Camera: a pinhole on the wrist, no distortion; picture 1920 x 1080 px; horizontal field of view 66.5 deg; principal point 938.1 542.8 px. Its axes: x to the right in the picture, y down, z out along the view. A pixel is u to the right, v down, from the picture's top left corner.
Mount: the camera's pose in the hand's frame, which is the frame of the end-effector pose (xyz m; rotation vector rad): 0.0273 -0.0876 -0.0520 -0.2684 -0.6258 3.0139
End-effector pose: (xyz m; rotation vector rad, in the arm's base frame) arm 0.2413 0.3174 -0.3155 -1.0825 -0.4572 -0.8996
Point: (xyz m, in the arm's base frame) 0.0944 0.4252 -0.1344
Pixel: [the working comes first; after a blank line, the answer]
In the camera's frame: -0.0175 0.0197 0.2404

831.2 662.5
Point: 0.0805 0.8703 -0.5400
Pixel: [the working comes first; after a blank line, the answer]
In the camera's frame: 0.4387 -0.3327 0.4149

outside the picture
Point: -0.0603 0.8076 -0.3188
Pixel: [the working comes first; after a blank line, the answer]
In the camera's frame: 0.3140 -0.1161 0.5158

1829.3 213.3
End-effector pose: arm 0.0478 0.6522 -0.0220 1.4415 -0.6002 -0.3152
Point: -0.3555 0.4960 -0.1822
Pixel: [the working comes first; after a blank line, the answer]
In the camera's frame: 0.2300 -0.1312 0.4302

1721.1 96.3
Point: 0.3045 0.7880 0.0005
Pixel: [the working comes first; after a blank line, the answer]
In the camera's frame: -0.0703 -0.0007 -0.2384

behind the camera
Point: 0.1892 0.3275 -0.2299
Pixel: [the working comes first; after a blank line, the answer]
In the camera's frame: -0.2744 0.0642 0.2439

outside the picture
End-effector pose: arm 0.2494 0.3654 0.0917 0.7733 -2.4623 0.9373
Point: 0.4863 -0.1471 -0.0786
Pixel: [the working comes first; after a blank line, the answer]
In the camera's frame: 0.0135 0.0778 0.5796

972.2 739.3
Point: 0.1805 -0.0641 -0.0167
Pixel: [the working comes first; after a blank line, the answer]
In the camera's frame: -0.1953 -0.0984 0.4075

236.5 189.4
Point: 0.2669 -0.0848 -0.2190
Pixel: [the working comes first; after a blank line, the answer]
In the camera's frame: -0.0513 -0.1808 0.5535

802.3 64.6
